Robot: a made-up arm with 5 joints. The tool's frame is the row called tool.
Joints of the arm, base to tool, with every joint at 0 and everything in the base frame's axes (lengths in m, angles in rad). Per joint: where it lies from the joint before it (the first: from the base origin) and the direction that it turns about. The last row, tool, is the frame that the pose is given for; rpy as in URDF.
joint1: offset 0.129 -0.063 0.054 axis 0 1 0
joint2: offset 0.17 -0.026 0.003 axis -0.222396 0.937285 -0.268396
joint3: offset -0.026 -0.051 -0.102 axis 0 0 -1
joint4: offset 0.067 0.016 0.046 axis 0 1 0
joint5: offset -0.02 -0.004 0.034 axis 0 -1 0
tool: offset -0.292 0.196 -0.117 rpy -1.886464 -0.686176 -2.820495
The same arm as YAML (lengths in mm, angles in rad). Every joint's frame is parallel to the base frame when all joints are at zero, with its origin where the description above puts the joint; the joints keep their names.
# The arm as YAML. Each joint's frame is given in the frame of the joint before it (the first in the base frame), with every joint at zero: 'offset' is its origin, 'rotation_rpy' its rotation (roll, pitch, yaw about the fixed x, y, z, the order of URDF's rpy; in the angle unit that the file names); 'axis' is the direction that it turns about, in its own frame. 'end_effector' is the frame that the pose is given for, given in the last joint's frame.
length_unit: mm
angle_unit: rad
chain:
  - id: joint1
    offset: [129.0, -63.0, 54.0]
    rotation_rpy: [0.0, 0.0, 0.0]
    axis: "+y"
  - id: joint2
    offset: [170.0, -26.0, 3.0]
    rotation_rpy: [0.0, 0.0, 0.0]
    axis: [-0.222396, 0.937285, -0.268396]
  - id: joint3
    offset: [-26.0, -51.0, -102.0]
    rotation_rpy: [0.0, 0.0, 0.0]
    axis: "-z"
  - id: joint4
    offset: [67.0, 16.0, 46.0]
    rotation_rpy: [0.0, 0.0, 0.0]
    axis: "+y"
  - id: joint5
    offset: [-20.0, -4.0, 34.0]
    rotation_rpy: [0.0, 0.0, 0.0]
    axis: "-y"
end_effector:
  offset: [-292.0, 196.0, -117.0]
  rotation_rpy: [-1.8865, -0.6862, -2.8205]

